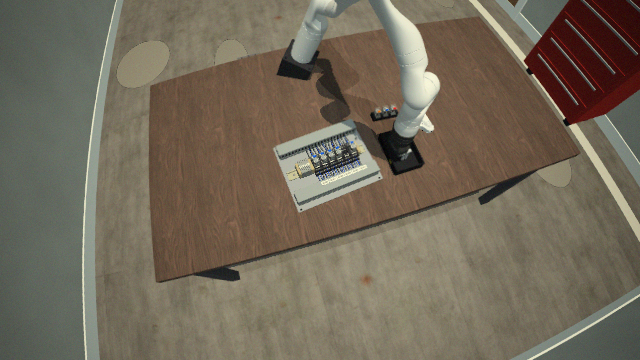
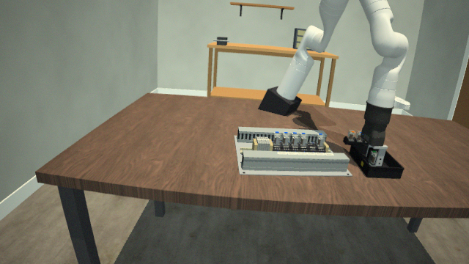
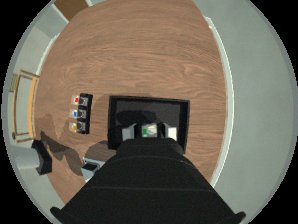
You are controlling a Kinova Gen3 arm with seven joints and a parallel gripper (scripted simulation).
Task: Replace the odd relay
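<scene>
The grey relay is 10 mm below my hand. Also, from my hand: black tray (20 mm below, 10 mm to the left); then black stand (180 mm behind, 30 mm below, 10 mm to the left).
</scene>
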